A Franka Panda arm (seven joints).
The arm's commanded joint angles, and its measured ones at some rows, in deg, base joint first. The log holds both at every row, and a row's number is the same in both.
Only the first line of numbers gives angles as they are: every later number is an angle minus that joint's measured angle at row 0.
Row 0, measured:
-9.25 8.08 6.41 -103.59 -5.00 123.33 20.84
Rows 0 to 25, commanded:
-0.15 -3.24 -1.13 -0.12 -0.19 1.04 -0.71
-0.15 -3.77 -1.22 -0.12 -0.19 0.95 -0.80
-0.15 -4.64 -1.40 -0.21 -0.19 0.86 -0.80
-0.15 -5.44 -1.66 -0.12 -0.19 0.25 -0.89
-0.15 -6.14 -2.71 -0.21 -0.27 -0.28 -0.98
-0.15 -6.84 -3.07 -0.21 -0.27 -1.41 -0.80
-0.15 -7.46 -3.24 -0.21 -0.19 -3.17 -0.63
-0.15 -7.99 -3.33 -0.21 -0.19 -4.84 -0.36
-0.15 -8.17 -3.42 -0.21 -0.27 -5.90 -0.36
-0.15 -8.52 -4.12 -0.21 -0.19 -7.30 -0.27
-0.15 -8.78 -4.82 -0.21 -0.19 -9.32 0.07
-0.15 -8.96 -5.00 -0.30 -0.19 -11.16 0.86
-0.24 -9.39 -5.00 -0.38 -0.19 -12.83 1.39
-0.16 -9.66 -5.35 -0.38 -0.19 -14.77 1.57
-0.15 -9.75 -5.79 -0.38 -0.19 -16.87 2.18
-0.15 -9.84 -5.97 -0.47 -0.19 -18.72 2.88
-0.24 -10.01 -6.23 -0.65 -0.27 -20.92 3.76
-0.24 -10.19 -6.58 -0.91 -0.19 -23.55 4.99
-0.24 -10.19 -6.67 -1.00 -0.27 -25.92 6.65
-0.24 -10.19 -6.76 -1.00 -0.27 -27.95 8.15
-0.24 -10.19 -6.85 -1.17 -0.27 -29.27 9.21
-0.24 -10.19 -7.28 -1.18 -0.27 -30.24 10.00
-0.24 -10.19 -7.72 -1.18 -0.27 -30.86 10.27
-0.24 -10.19 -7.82 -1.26 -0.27 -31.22 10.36
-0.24 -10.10 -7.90 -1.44 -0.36 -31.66 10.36
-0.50 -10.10 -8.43 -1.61 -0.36 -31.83 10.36
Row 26, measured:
-0.24 -8.98 -7.71 -0.57 -0.01 -30.33 9.20
